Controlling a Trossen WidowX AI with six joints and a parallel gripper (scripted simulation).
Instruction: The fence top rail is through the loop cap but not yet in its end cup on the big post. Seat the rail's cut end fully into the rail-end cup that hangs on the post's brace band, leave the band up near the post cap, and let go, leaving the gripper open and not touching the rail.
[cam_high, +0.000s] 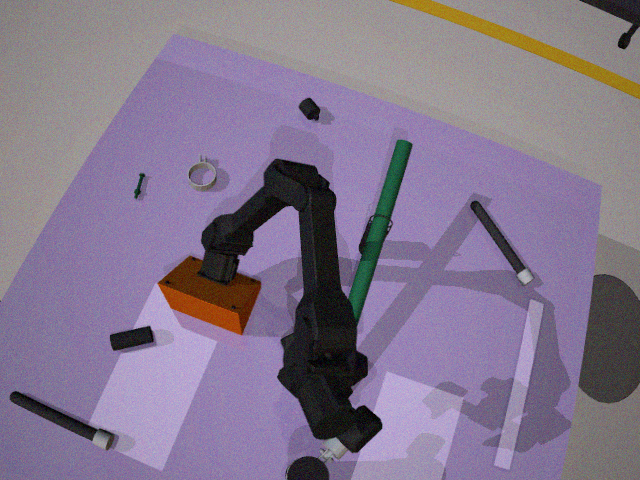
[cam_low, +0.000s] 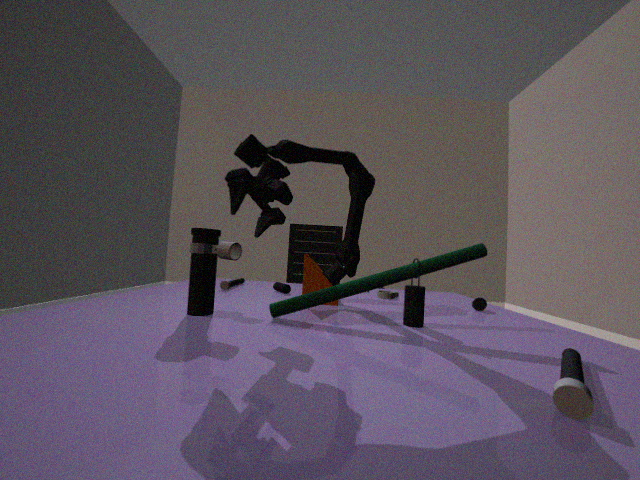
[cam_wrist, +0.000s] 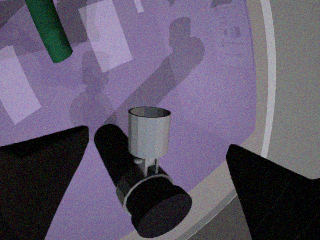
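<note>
Now: gripper tip 10 mm short of the grey rail-end cup, 40 mm to the left of it and 60 mm above it. From my gripper tip the other things lie so: short black post 40 mm behind, 420 mm to the left, 110 mm below; small green bolt 600 mm behind, 380 mm to the left, 210 mm below; short black cylinder 440 mm behind, 30 mm to the left, 200 mm below.
</note>
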